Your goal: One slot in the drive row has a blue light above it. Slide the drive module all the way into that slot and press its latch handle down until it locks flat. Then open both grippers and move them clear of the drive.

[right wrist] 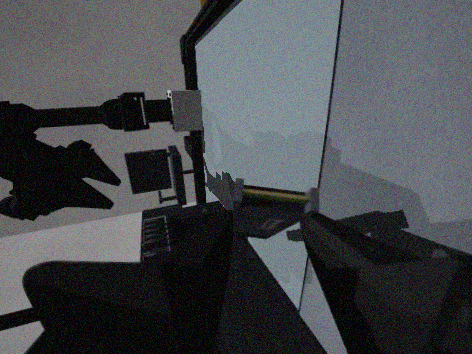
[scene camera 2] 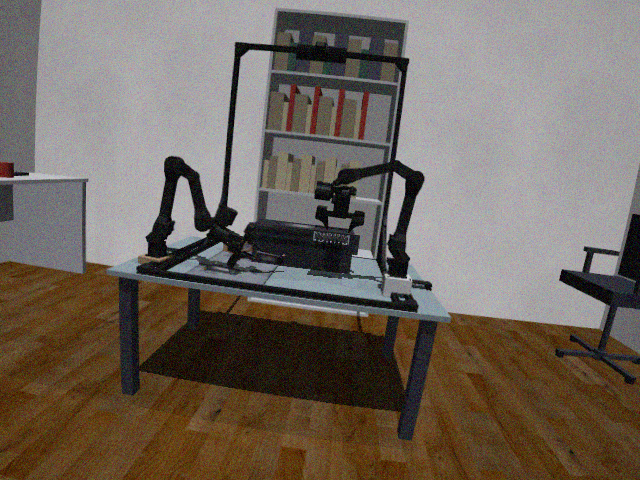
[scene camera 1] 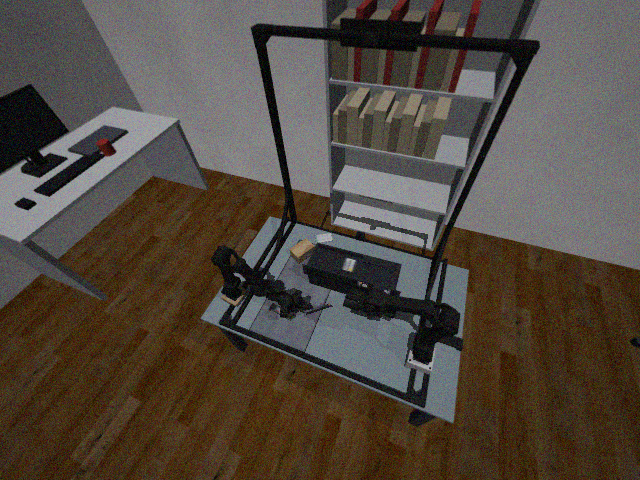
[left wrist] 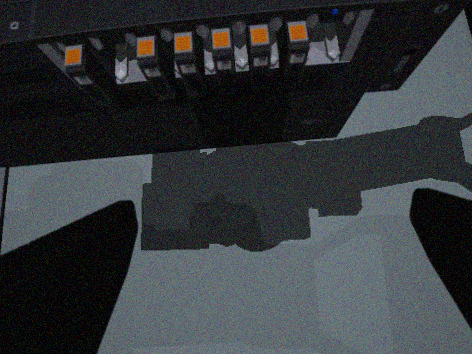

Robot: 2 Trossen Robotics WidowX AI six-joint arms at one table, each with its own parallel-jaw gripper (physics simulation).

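Places are measured from the left arm's base along level axes (x up, y left, z back), in centimetres.
Pixels of known places: left gripper, between the fingertips: (right wrist: 116,193) (scene camera 2: 338,230) (left wrist: 273,208); right gripper, between the fingertips: (right wrist: 266,217) (scene camera 2: 260,255) (scene camera 1: 308,309); left arm's base, origin of its link: (right wrist: 170,110) (scene camera 2: 397,275) (scene camera 1: 421,354); right arm's base, origin of its link: (scene camera 2: 156,255) (scene camera 1: 234,293).
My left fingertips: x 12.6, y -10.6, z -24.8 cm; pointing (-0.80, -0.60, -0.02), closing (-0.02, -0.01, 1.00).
Ahead of a thing's pixels: the offset from my left fingertips to its top centre. "spot": to the spot under its first point. Level surfaces: height alone.
The black drive chassis @[dx -2.3, dy -15.6, dz -14.8 cm] (scene camera 1: 366,273) (scene camera 2: 290,240) stands at the back middle of the table. In the left wrist view its drive row shows several seated drives with orange tags @[spot: dx -2.9, dy -8.1, dz -1.8 cm] (left wrist: 221,38). A small blue light @[spot: dx -2.6, dy -9.0, dz +3.3 cm] (left wrist: 335,11) glows above the empty slot @[spot: dx -6.9, dy -9.5, dz +3.4 cm] (left wrist: 320,56) at the right end of the row. My right gripper (scene camera 1: 296,305) (scene camera 2: 234,257) (right wrist: 266,217) is shut on the drive module @[dx -9.9, dy +7.7, dz -25.1 cm] (right wrist: 270,207) (scene camera 1: 316,309). It holds the module low over the dark mat @[dx -19.7 cm] (scene camera 1: 290,329), left of the chassis. My left gripper (scene camera 1: 366,302) (scene camera 2: 339,219) is open and empty, hovering in front of the drive row.
A cardboard box @[dx -13.7, dy -23.4, dz -48.0 cm] (scene camera 1: 301,249) and a white card @[dx -19.8, dy -38.6, dz -41.4 cm] (scene camera 1: 324,237) lie by the chassis's back left corner. A black frame (scene camera 1: 270,119) (scene camera 2: 230,143) rises from the table edges. A bookshelf (scene camera 1: 329,119) stands behind. A white desk (scene camera 1: 137,138) is at the far left.
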